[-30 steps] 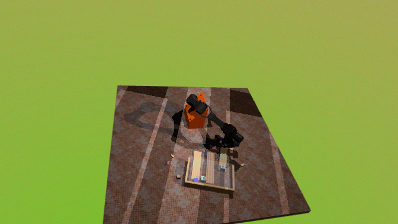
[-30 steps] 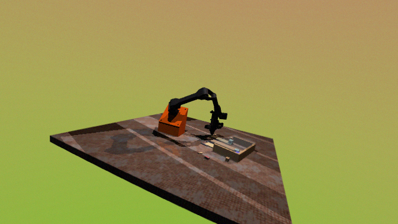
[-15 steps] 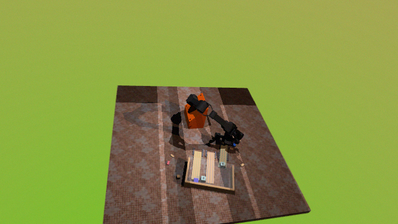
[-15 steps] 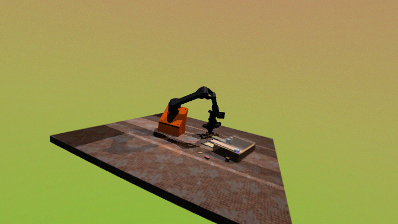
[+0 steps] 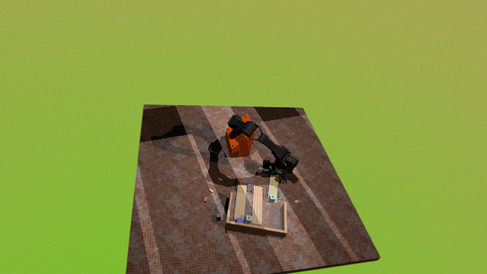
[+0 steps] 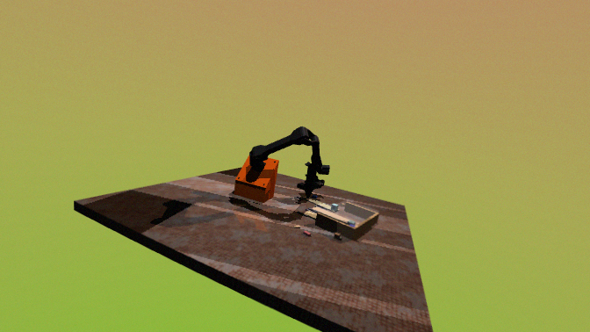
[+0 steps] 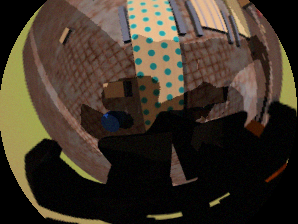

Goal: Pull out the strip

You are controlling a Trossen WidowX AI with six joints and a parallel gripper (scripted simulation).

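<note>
Now: gripper tip 9 cm short of the dotted strip and 3 cm to the left of it.
</note>
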